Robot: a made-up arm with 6 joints.
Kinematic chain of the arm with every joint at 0, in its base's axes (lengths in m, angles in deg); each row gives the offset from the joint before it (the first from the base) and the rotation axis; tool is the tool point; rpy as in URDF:
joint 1: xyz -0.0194 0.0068 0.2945 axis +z
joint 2: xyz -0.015 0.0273 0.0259 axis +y
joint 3: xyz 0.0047 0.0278 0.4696 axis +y
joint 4: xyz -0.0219 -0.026 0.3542 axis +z
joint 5: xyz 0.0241 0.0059 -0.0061 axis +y
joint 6: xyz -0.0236 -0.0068 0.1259 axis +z
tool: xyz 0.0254 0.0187 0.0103 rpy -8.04 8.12 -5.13
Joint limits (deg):
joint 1: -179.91..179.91
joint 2: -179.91..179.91
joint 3: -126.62..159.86
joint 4: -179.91..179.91
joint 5: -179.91..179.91
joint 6: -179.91..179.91
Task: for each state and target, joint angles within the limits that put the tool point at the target. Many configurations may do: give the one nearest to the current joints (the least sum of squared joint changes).
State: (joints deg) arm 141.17 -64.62 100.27 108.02 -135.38 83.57
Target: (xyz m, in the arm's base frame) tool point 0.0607 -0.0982 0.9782
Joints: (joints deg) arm 111.75 -25.73 59.71 83.74 -124.54 75.32
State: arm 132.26 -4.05 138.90 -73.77 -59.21 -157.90
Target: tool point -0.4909 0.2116 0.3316
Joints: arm 143.22 38.44 121.23 -70.70 -48.95 -156.06
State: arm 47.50 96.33 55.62 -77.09 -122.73 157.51
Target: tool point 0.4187 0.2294 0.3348
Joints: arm 22.26 63.53 101.00 -79.21 -143.81 150.02
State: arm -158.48 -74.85 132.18 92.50 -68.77 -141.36
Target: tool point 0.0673 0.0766 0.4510
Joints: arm -175.45 -78.31 156.31 111.91 -64.26 -138.52
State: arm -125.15 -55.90 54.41 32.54 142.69 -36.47
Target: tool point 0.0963 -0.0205 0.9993
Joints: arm -129.83 -23.74 35.77 34.46 120.44 -36.00
